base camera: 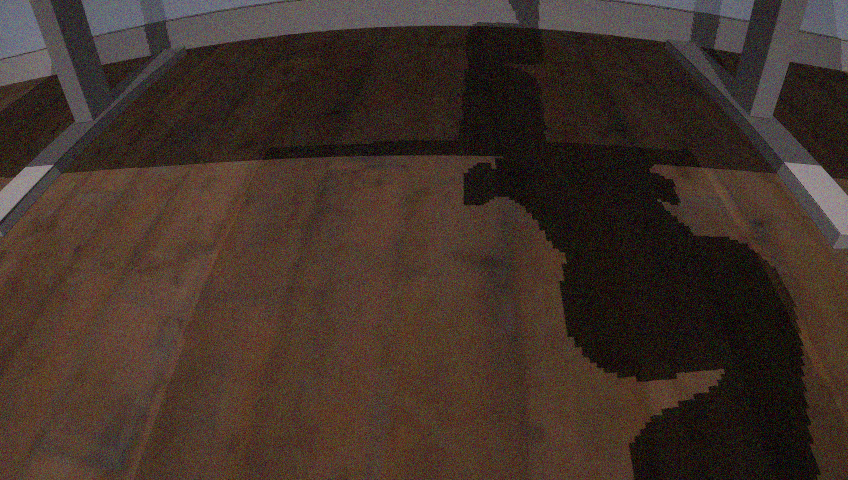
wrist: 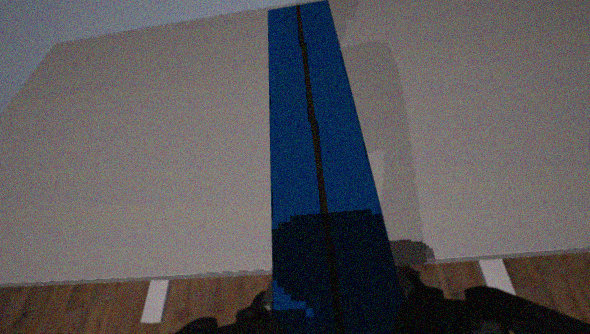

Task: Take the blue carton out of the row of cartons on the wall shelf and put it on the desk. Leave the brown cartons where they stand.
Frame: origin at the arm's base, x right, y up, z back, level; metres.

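Seen in the pictures: gripper, between the fingertips: point(wrist: 335, 292).
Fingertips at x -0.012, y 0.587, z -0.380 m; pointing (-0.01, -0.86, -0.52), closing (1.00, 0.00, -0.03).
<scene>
Offsets run from my fingertips to a thing's middle. "spot": to the spot under its first point. Level surfaces: height alone.
The blue carton @(dx -0.001, dy +0.001, dz -0.096 m) point(wrist: 320, 150), with a dark seam along its middle, reaches from the bottom of the wrist view to near the top. My gripper point(wrist: 335, 292) is shut on the blue carton, with its dark fingers at either side of its near end. The far part of the carton is over the pale desk @(dy -0.263 m) point(wrist: 150, 150); I cannot tell whether it touches the top. A shadow lies on the desk to the right of the carton. The brown cartons and the wall shelf do not show in either view.
In the base view, the desk's left foot point(base camera: 119, 92) and right foot @(spot: dx +0.510, dy -0.960, dz -0.216 m) point(base camera: 800, 184) run along the wooden floor @(dy -0.983 m) point(base camera: 357, 327) at either side, with upright legs behind. The arm's dark shadow falls across the floor between them. A pale wall stands beyond the desk.
</scene>
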